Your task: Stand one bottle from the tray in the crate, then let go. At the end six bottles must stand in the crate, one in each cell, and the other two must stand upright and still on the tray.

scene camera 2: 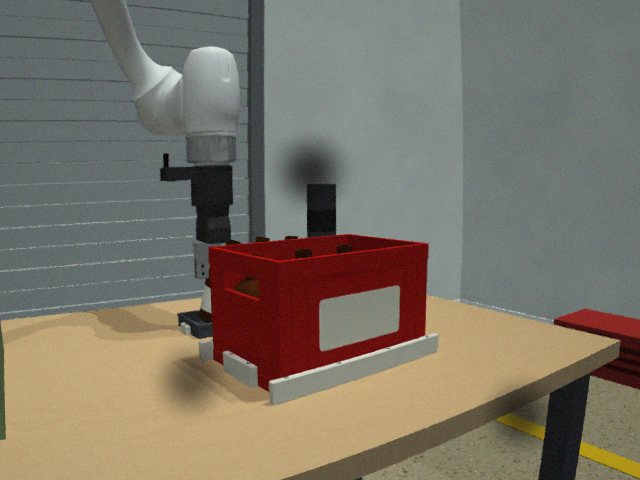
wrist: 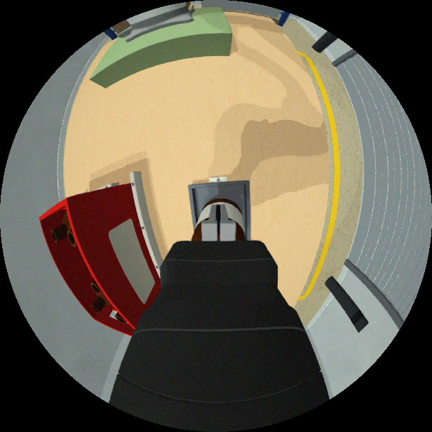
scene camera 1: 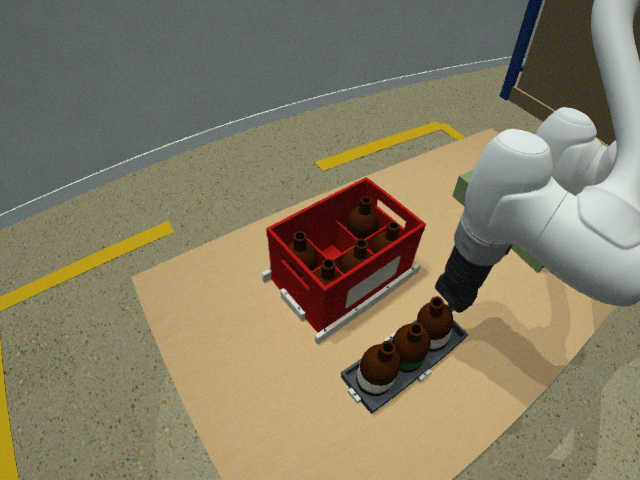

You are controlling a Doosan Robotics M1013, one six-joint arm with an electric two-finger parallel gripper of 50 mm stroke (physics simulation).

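Frame: origin at the arm's base, x ahead, y left, z up, level; centimetres.
Seen in the pictures: gripper, fingertip midpoint: (scene camera 2: pixel 201 277) (scene camera 1: pixel 452 307).
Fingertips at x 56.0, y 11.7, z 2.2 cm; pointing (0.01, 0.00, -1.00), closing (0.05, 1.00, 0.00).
Note:
Offsets run from my fingertips to a thing's top centre. "spot": to the spot under its first point. Level surfaces: height alone.
The red crate {dz +7.7, dx +9.2, dy -24.3 cm} (scene camera 1: pixel 330 304) (scene camera 2: pixel 245 330) (wrist: pixel 95 215) holds several brown bottles, one per occupied cell; the middle cell on its far side shows bare red floor in scene view 1. The dark tray {dz -7.3, dx +10.6, dy +0.6 cm} (scene camera 1: pixel 403 384) (scene camera 2: pixel 193 324) (wrist: pixel 218 190) bears three: a white-labelled bottle {dz +6.2, dx +19.5, dy +0.5 cm} (scene camera 1: pixel 379 365) at the near end, a green-labelled bottle {dz +6.6, dx +12.0, dy +0.7 cm} (scene camera 1: pixel 412 345) in the middle, and a white-labelled bottle {dz +6.7, dx +4.6, dy -0.2 cm} (scene camera 1: pixel 435 322) (scene camera 2: pixel 205 298) (wrist: pixel 240 219) at the far end, which looks tilted toward the middle one. My gripper (scene camera 1: pixel 452 308) (scene camera 2: pixel 201 276) (wrist: pixel 217 213) is shut with nothing between its fingers, beside this end bottle; any contact is hidden.
White stop strips (scene camera 1: pixel 367 304) (scene camera 2: pixel 351 365) stand along the crate's base. Small white blocks {spot: dz -8.3, dx +10.8, dy +6.2 cm} (scene camera 1: pixel 424 375) (wrist: pixel 218 179) edge the tray. A green block (scene camera 1: pixel 461 188) (wrist: pixel 170 50) stands farther back on the wooden table {dz -9.9 cm} (scene camera 1: pixel 217 330), partly behind the arm in scene view 1.

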